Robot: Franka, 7 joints.
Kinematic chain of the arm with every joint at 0, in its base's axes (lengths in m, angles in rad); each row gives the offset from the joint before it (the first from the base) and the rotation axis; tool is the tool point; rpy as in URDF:
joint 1: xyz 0 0 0.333 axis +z
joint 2: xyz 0 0 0 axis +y
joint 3: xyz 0 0 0.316 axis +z
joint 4: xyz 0.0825 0 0 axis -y
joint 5: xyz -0.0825 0 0.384 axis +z
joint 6: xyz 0 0 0 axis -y
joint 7: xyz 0.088 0 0 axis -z
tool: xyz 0 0 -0.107 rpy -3.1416 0 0
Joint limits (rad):
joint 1: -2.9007..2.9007
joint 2: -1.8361..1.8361
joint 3: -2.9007..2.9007
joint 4: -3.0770..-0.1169
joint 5: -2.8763..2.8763
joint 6: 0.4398..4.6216
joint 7: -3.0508..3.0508
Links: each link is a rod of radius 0.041 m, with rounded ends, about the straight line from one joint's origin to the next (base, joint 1, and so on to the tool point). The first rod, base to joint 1, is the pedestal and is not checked.
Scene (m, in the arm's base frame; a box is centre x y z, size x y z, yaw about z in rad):
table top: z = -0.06
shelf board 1: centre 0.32 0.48 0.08 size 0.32 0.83 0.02 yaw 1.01
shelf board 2: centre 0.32 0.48 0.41 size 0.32 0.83 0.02 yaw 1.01
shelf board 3: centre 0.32 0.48 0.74 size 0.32 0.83 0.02 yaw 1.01
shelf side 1: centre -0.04 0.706 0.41 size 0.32 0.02 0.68 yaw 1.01
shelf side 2: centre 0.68 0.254 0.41 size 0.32 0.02 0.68 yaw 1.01
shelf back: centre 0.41 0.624 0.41 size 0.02 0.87 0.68 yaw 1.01
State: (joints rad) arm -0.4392 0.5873 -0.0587 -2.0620 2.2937 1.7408 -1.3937
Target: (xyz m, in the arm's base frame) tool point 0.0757 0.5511 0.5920
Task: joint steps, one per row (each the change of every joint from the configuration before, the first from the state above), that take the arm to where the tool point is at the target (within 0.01 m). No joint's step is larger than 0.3 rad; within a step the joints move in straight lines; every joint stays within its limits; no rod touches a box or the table.
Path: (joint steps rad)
1: 0.0399 -0.0362 -0.2350 -0.1053 0.0309 -0.0017 0.0623
2: 0.0398 -0.0363 -0.2350 -0.1053 0.0310 -0.0018 0.0622
3: 0.0399 -0.0362 -0.2350 -0.1053 0.0309 -0.0017 0.0623
4: 0.2064 -0.2523 0.2435 -0.0372 -0.0902 -0.1522 -0.0374
5: 0.2063 -0.2522 0.2435 -0.0373 -0.0901 -0.1522 -0.0373
6: 0.2064 -0.2523 0.2435 -0.0373 -0.0902 -0.1522 -0.0374
7: 0.2064 -0.2523 0.2435 -0.0372 -0.0902 -0.1521 -0.0373
8: 0.2064 -0.2522 0.2435 -0.0373 -0.0902 -0.1522 -0.0374
9: -0.0912 0.2361 0.1143 0.1723 0.0744 0.1613 0.0000
10: -0.0912 0.2362 0.1144 0.1723 0.0744 0.1613 0.0000
11: -0.0912 0.2361 0.1143 0.1723 0.0744 0.1612 0.0000

